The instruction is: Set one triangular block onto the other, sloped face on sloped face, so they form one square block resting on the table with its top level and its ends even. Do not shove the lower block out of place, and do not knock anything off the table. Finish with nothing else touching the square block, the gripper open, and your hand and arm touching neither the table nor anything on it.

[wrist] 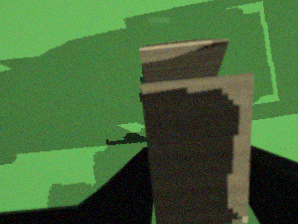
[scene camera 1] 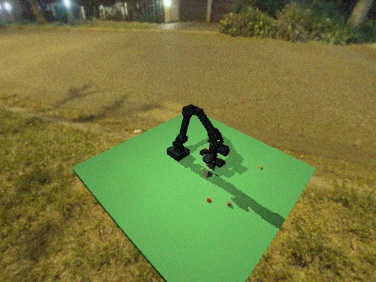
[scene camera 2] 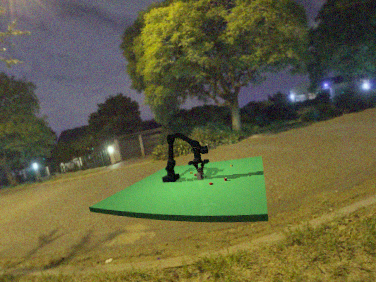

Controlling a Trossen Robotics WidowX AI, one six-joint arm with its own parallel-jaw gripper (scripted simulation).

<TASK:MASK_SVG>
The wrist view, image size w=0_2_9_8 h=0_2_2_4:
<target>my gripper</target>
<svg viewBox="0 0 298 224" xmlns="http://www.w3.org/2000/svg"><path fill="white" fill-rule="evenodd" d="M147 147L142 148L98 191L76 206L0 212L0 224L151 224L153 192ZM251 145L248 204L259 224L298 224L298 162Z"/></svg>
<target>tan triangular block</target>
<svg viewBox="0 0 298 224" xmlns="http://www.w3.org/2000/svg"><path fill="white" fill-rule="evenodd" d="M254 73L140 84L156 224L248 223Z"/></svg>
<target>tan triangular block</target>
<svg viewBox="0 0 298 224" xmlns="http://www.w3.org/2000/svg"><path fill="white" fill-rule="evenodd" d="M230 38L198 39L142 46L139 48L145 83L216 77L224 54L226 54Z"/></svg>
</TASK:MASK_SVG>
